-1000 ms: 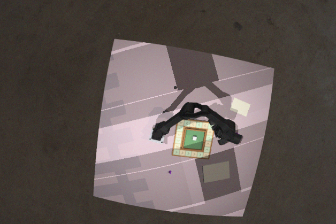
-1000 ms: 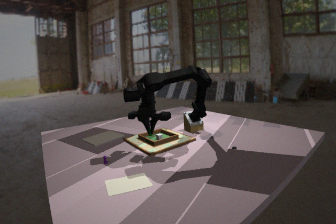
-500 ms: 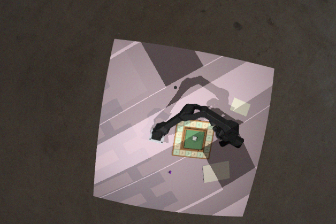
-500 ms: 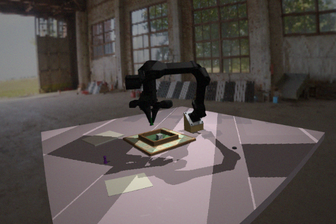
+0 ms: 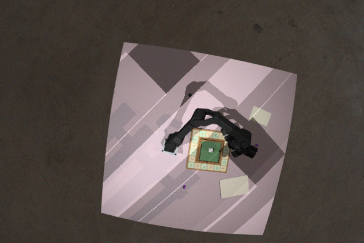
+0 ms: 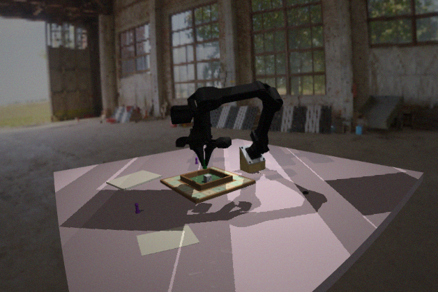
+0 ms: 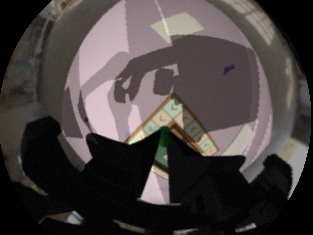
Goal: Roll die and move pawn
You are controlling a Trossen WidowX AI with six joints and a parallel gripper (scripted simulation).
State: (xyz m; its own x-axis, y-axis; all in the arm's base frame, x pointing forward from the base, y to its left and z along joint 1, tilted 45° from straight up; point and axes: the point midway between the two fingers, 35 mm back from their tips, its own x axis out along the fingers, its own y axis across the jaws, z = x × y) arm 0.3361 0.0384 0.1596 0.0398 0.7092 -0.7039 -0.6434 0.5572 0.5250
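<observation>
Now: gripper tip 11 cm to the left of the white die, 9 cm above it and 7 cm past it. The rest, counted from my gripper tip: pale yellow sheet 23 cm ahead, 19 cm to the left, 12 cm below; green pawn 1 cm above; green dice tray 12 cm to the right, 11 cm below, 7 cm behind.
</observation>
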